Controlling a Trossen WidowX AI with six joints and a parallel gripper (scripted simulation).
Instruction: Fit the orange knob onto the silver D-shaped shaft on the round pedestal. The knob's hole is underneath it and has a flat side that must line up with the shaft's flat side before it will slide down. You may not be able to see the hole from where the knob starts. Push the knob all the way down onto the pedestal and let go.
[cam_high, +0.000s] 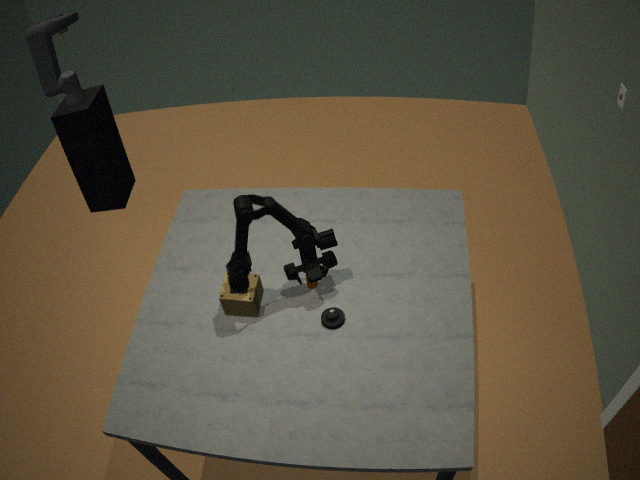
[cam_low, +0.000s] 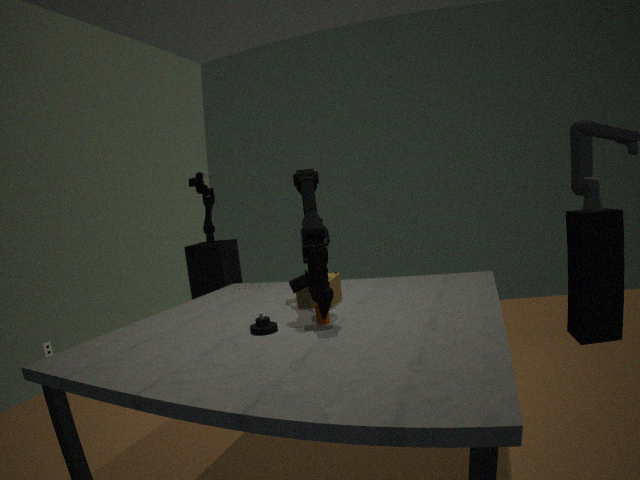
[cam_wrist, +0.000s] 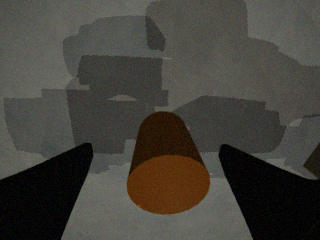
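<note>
Right now the orange knob is 10 mm behind my gripper tip and 20 mm above it. The rest, counted from my gripper tip: round pedestal 70 mm ahead, 170 mm to the right.
</note>
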